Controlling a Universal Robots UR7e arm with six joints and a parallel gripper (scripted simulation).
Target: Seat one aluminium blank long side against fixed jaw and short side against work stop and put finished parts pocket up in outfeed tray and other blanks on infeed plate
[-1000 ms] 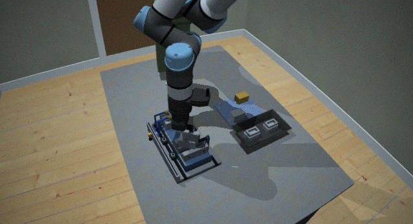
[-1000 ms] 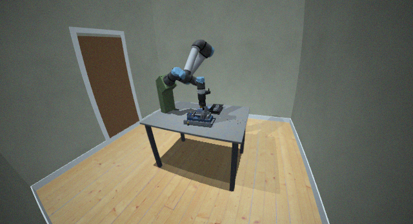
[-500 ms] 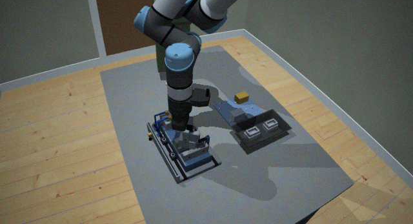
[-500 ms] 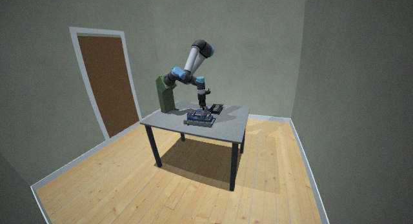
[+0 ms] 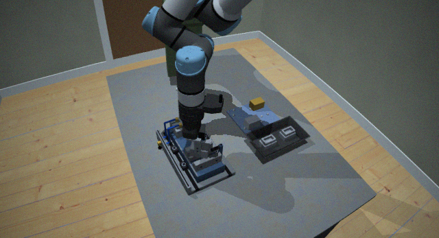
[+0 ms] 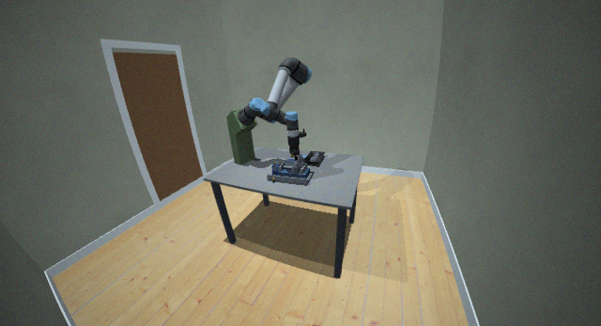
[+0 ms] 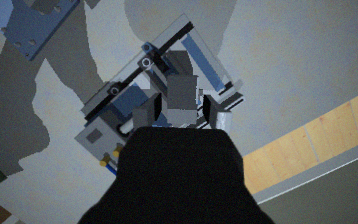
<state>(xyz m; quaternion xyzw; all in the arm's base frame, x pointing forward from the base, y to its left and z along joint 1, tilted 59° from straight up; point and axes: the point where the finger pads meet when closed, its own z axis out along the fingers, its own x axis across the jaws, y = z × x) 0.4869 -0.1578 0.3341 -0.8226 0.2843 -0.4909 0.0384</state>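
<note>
The vise is 11 cm below my hand, 6 cm behind it and 2 cm to the left of it. Round my hand: brass blank: 41 cm to the left, 13 cm below, 11 cm behind.
</note>
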